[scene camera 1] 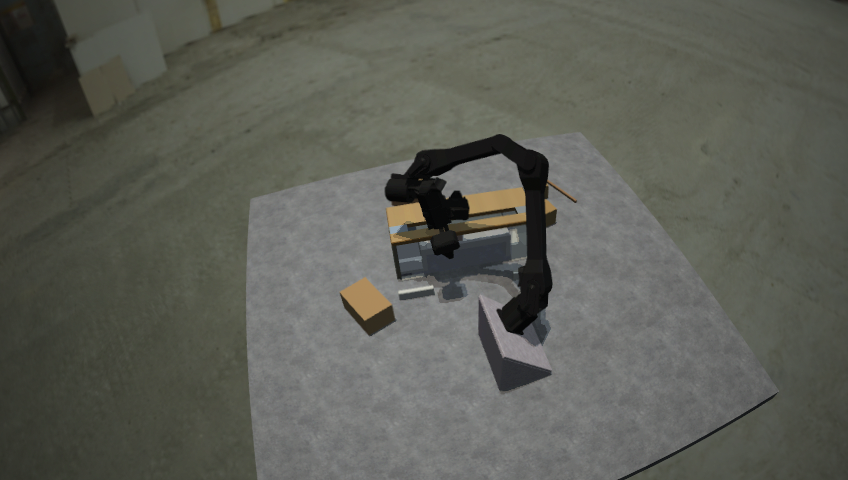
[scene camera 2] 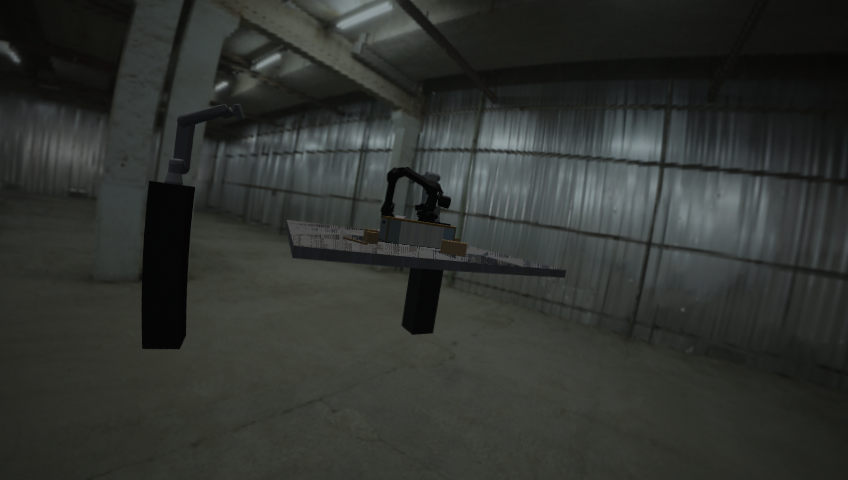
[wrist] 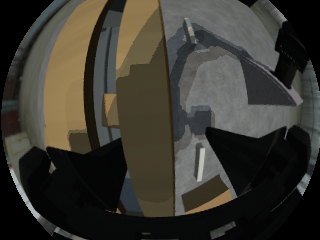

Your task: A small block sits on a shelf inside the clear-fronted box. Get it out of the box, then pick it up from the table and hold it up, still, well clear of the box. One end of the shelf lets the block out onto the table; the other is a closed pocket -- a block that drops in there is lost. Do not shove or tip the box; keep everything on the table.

In view: the gripper (scene camera 1: 448, 246) and a box (scene camera 1: 496, 229).
The box also shows in the wrist view (wrist: 94, 54). The gripper is seen too in the wrist view (wrist: 170, 134).
